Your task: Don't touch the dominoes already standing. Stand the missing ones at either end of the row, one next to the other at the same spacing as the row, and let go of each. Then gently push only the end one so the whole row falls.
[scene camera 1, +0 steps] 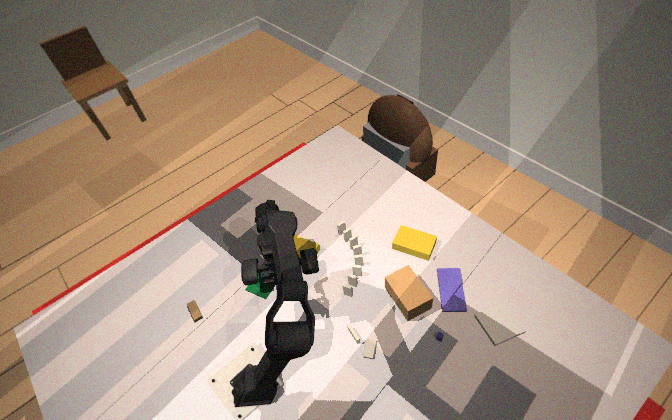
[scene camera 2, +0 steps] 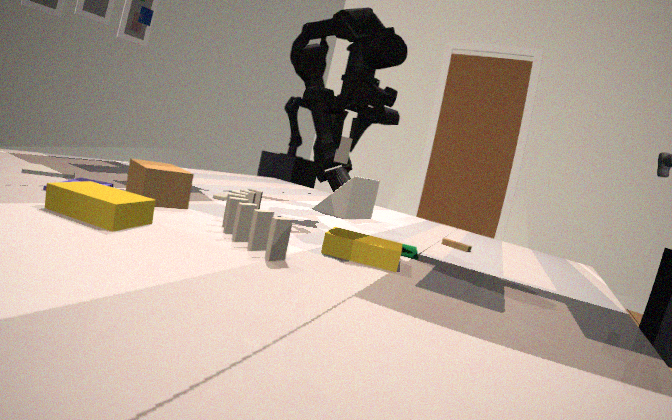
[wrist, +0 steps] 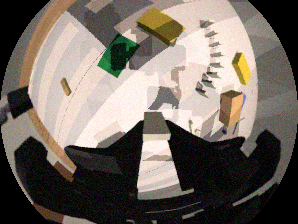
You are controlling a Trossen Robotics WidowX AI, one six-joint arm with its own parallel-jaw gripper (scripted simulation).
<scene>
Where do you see a purple slab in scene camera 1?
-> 452,295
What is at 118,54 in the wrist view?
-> A green flat piece.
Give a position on a tan box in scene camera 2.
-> At 170,186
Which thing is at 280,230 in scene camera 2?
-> A domino.
</scene>
